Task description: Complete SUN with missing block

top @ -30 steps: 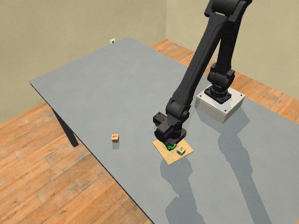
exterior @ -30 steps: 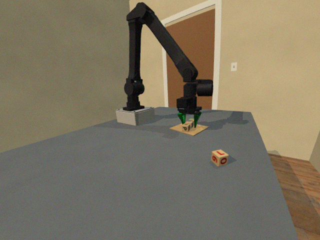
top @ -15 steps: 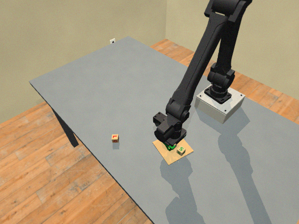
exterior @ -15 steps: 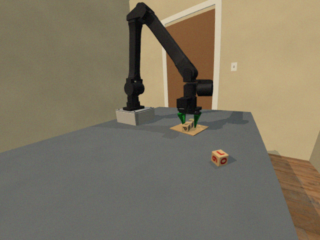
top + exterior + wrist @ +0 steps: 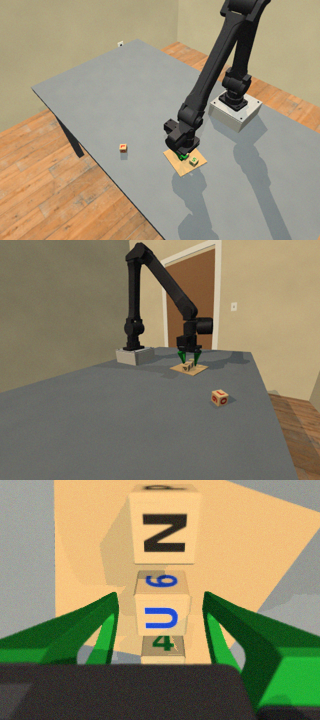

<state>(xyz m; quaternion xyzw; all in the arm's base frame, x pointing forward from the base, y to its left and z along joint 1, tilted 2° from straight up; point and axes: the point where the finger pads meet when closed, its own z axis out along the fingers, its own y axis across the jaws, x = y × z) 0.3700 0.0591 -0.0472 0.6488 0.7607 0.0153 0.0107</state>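
Now: hand right at the block. The rest, counted from my hand: tan mat (2 cm below).
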